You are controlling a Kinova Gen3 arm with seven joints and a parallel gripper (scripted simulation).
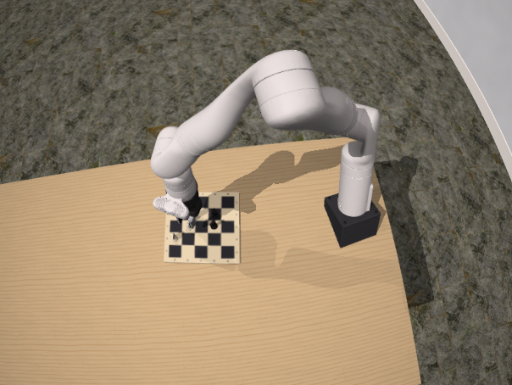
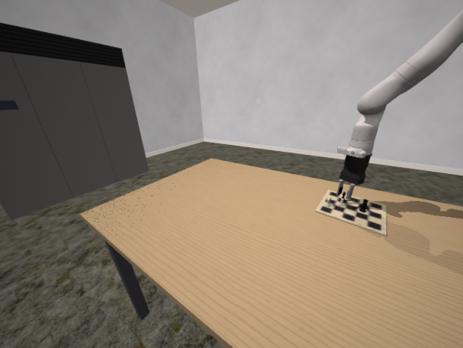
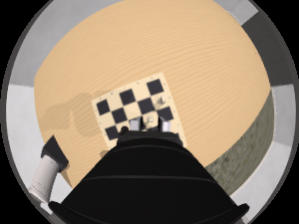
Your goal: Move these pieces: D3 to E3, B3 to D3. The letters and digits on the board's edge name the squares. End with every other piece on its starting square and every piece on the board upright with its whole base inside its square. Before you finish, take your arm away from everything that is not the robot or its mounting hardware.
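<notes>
Now: hand 5 cm short of the light piece, 4 cm above it and 3 cm to the right of it. Round my hand: chessboard 6 cm below, 4 cm behind.
</notes>
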